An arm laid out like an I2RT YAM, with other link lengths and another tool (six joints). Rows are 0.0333 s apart.
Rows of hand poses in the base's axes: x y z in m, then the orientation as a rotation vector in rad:
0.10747, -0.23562, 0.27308, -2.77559, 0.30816, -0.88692
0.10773, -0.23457, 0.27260, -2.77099, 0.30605, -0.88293
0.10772, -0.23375, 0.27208, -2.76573, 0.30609, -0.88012
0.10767, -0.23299, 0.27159, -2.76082, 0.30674, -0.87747
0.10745, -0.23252, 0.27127, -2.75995, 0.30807, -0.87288
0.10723, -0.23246, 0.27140, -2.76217, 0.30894, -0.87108
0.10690, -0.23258, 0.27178, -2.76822, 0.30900, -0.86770
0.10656, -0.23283, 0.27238, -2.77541, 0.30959, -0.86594
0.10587, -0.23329, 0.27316, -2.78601, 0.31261, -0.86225
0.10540, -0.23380, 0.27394, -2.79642, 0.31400, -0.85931
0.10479, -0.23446, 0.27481, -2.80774, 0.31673, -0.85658
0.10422, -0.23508, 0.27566, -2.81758, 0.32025, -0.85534
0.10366, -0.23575, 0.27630, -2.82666, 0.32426, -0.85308
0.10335, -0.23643, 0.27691, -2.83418, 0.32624, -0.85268
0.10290, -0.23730, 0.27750, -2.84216, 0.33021, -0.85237
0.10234, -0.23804, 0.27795, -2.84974, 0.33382, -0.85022
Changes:
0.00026, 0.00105, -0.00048, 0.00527, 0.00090, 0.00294
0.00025, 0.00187, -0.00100, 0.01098, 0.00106, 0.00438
0.00020, 0.00263, -0.00149, 0.01639, 0.00128, 0.00531
-0.00002, 0.00310, -0.00181, 0.01887, 0.00395, 0.00531
-0.00024, 0.00316, -0.00168, 0.01755, 0.00578, 0.00457
-0.00057, 0.00304, -0.00130, 0.01321, 0.00965, 0.00388
-0.00091, 0.00279, -0.00070, 0.00734, 0.01289, 0.00235
-0.00160, 0.00233, 0.00008, -0.00072, 0.01850, -0.00118
-0.00207, 0.00182, 0.00086, -0.00905, 0.02344, -0.00370
-0.00268, 0.00116, 0.00173, -0.01815, 0.02860, -0.00732
-0.00325, 0.00054, 0.00258, -0.02631, 0.03247, -0.01141
-0.00381, -0.00013, 0.00322, -0.03341, 0.03677, -0.01551
-0.00412, -0.00081, 0.00383, -0.03991, 0.03932, -0.01824
-0.00457, -0.00168, 0.00442, -0.04666, 0.04210, -0.02239
-0.00513, -0.00242, 0.00487, -0.05250, 0.04584, -0.02593

